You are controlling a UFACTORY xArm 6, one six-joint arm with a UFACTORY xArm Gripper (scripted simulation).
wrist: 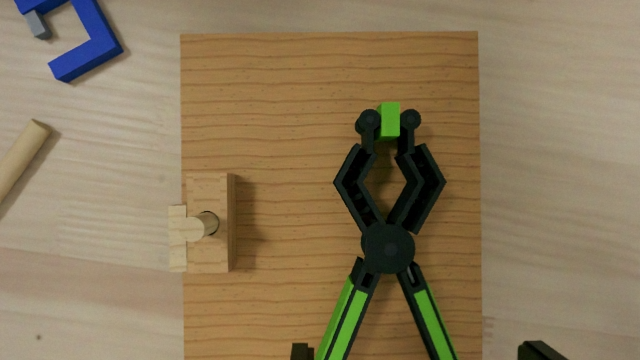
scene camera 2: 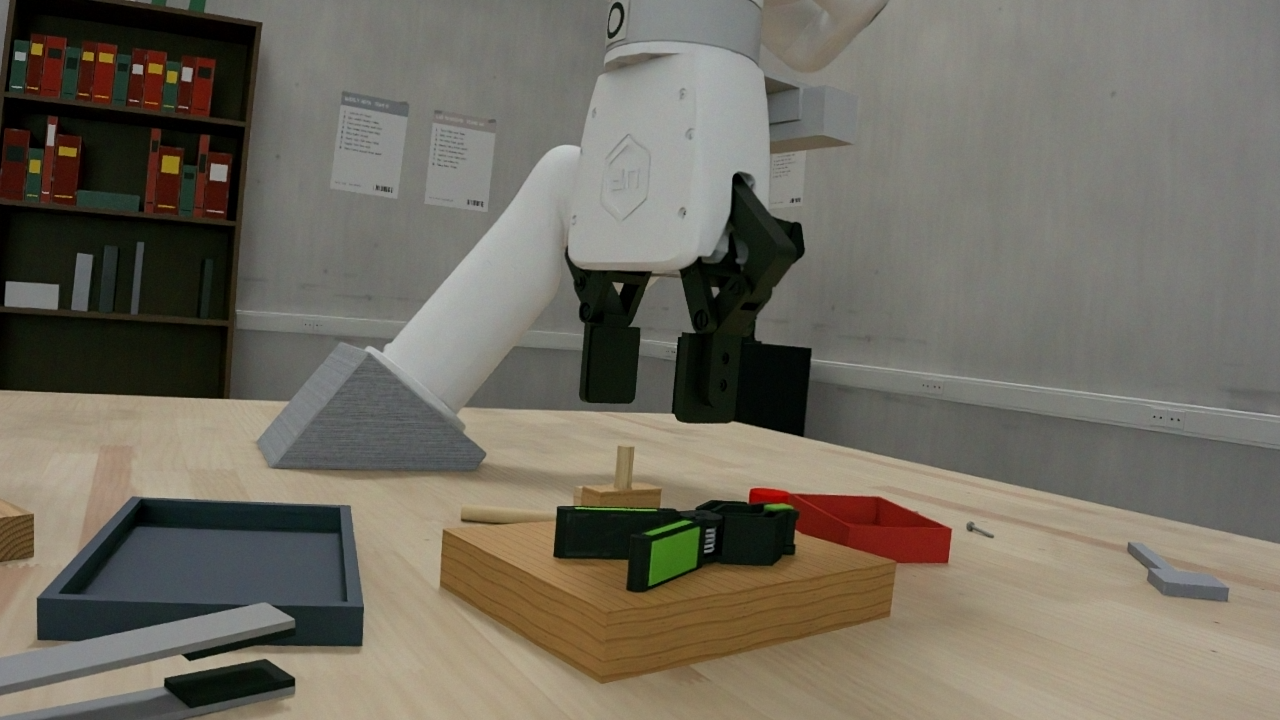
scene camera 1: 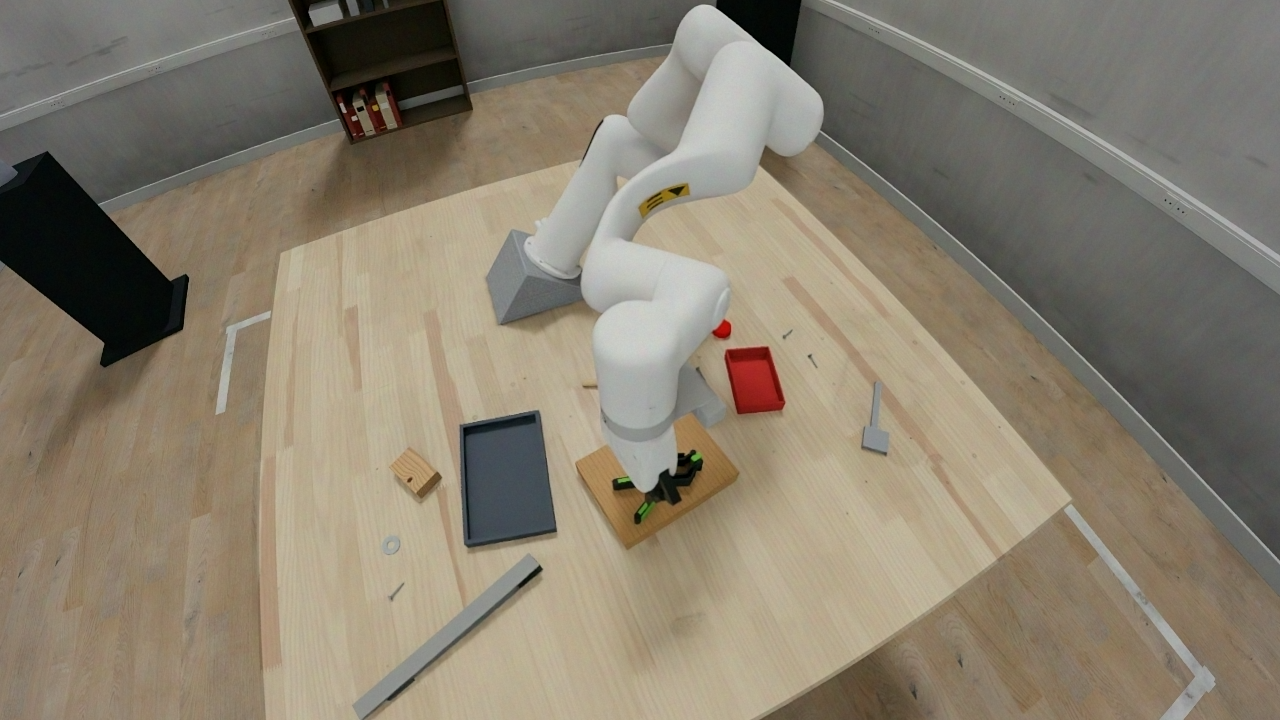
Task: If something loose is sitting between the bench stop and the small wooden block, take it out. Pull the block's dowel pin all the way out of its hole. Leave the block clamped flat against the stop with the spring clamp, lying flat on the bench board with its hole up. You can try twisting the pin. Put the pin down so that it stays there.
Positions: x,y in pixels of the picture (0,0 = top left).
Labels:
bench board: wrist 278,110; scene camera 2; scene camera 1
red tray: scene camera 2 895,538; scene camera 1 752,373; not seen in the wrist view (out of frame)
small wooden block: wrist; scene camera 2
grey tool: scene camera 2 1167,580; scene camera 1 873,439; not seen in the wrist view (out of frame)
same spot on small wooden block: [scene camera 2: 641,495] = [wrist: 228,206]
same spot on bench board: [scene camera 1: 597,470] = [scene camera 2: 507,539]

